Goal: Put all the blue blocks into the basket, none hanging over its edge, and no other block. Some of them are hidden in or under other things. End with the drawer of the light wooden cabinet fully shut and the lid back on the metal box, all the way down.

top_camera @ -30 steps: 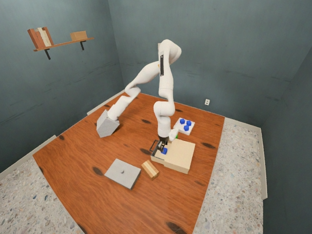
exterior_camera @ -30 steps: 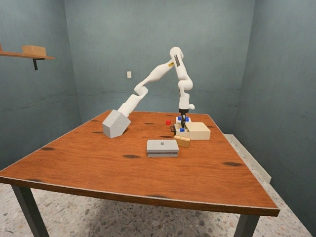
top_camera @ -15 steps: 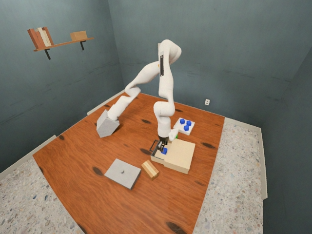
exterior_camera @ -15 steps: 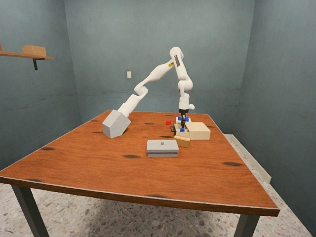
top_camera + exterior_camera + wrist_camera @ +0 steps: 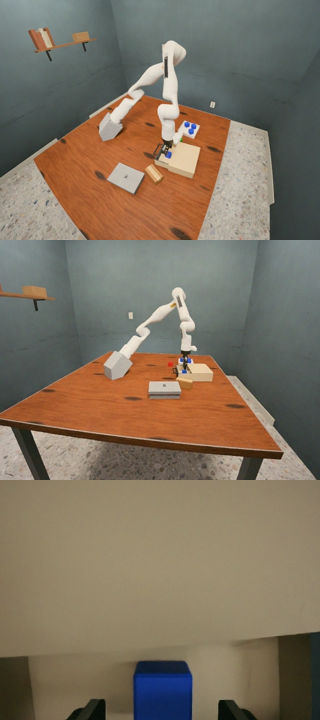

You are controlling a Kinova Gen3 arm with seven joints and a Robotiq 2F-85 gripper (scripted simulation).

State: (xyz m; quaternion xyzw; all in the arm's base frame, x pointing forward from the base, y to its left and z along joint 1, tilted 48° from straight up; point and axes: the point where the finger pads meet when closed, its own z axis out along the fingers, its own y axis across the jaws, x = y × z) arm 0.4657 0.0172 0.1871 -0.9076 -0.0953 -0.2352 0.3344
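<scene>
My gripper is now 50 mm short of the light wooden cabinet, 30 mm to the right of it and 50 mm above it. The rest, counted from my hand: small box (50 mm ahead, 160 mm to the right, 50 mm below); then green block (40 mm behind, 160 mm to the left, 60 mm below); then red block (190 mm behind, 180 mm to the left, 60 mm below).
</scene>
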